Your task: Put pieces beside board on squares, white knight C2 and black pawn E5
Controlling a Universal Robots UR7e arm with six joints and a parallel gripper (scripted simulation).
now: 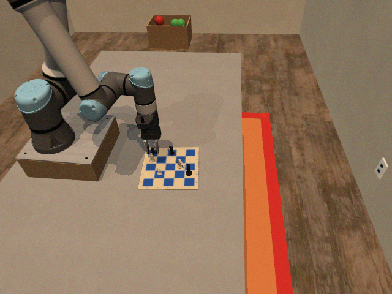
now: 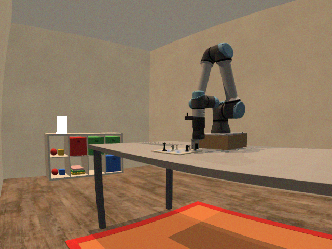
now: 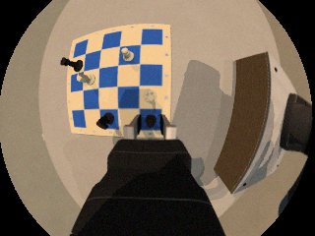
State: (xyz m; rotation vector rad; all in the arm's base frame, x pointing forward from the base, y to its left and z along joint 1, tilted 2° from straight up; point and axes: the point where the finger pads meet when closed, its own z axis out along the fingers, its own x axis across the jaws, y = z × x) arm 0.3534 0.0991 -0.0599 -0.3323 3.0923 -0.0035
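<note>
Right now the black pawn is 1 cm below my hand. From my hand the other things lie so: white knight 13 cm ahead, 5 cm to the right, 1 cm below; then white pawn 10 cm to the right, 6 cm ahead, 1 cm below; then chessboard 9 cm ahead, 6 cm to the right, 3 cm below.
</note>
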